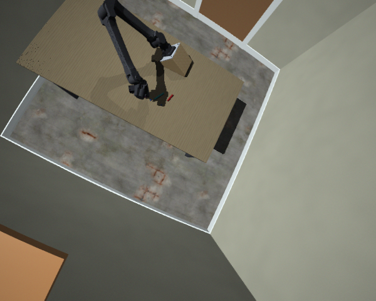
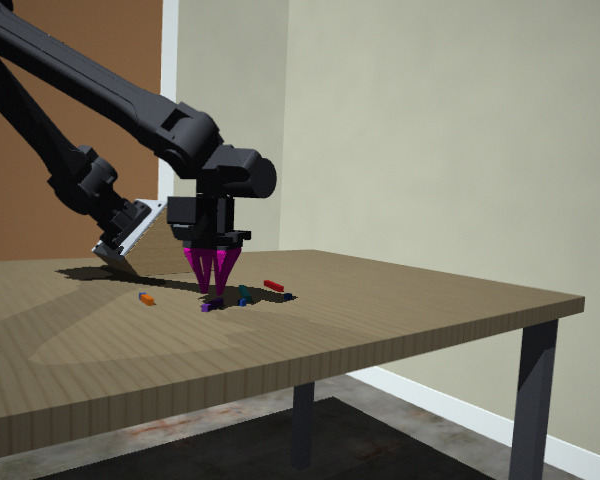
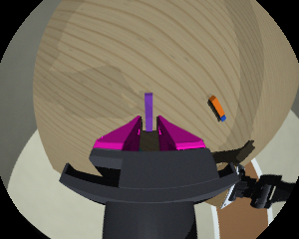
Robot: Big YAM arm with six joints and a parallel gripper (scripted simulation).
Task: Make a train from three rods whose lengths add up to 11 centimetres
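The purple rod lies 30 mm below my hand. From my hand the other things lie so: turquoise rod 90 mm to the left, 60 mm behind, 30 mm below; then red rod 180 mm to the left, 100 mm behind, 30 mm below; then orange rod 80 mm to the right, 80 mm behind, 30 mm below.
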